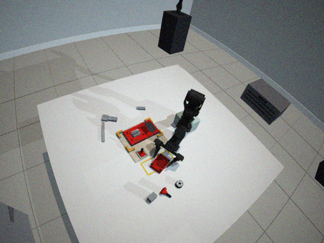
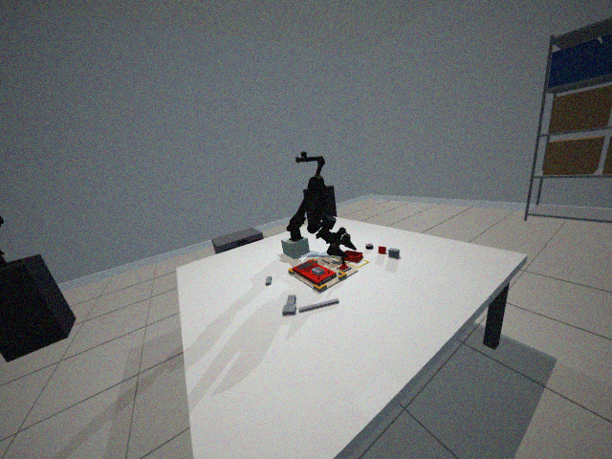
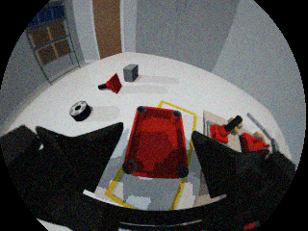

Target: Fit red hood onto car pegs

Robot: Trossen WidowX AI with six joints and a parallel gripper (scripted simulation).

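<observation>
The red hood is 2 cm below my gripper tip. From my gripper tip the other things lie so: grey engine block (23 cm to the right, 1 cm below).
</observation>
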